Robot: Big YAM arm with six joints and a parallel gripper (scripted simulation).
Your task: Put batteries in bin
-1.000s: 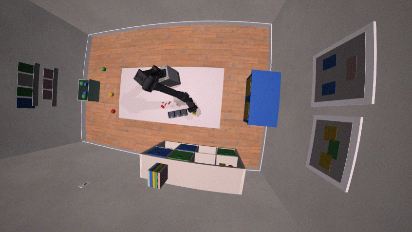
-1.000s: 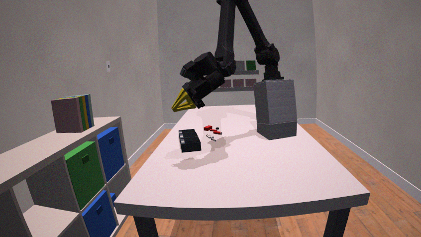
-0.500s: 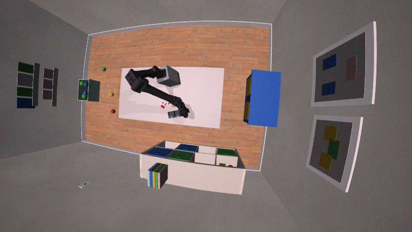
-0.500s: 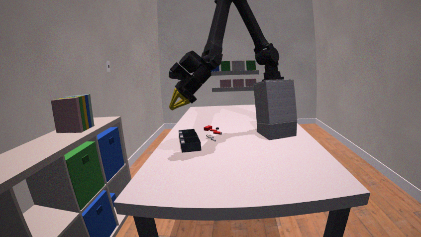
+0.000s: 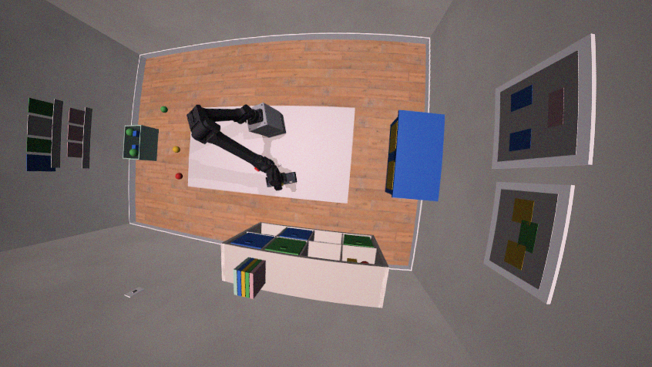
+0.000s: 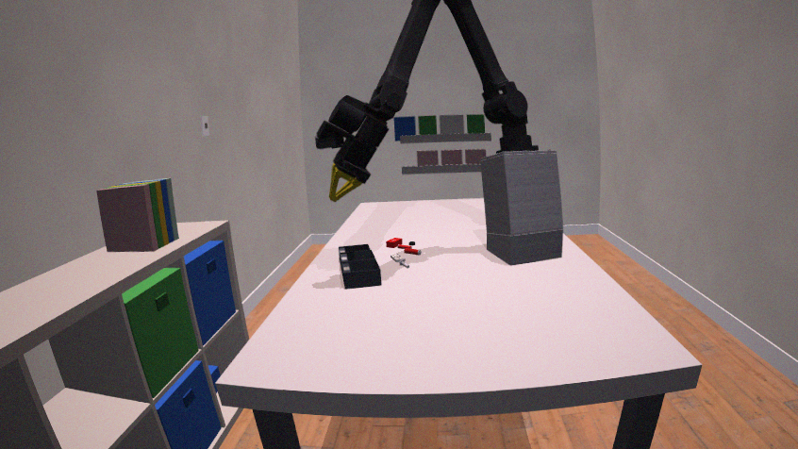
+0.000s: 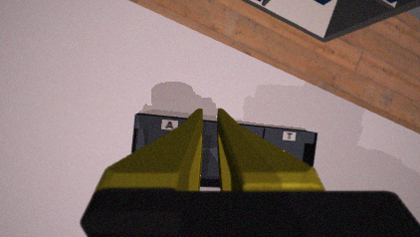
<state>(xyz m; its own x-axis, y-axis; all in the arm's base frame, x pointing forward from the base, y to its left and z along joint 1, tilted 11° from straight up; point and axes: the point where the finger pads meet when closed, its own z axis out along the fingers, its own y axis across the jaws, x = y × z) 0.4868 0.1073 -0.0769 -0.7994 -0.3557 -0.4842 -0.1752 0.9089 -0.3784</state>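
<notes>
My gripper is now 180 mm above the three-compartment bin, 70 mm to the left of it and 40 mm past it. Also, from my hand: red nine-volt battery 280 mm to the right, 190 mm below, 160 mm behind; grey bolt 200 mm below, 160 mm behind, 80 mm to the right; white domino 200 mm below, 150 mm behind, 140 mm to the right.
</notes>
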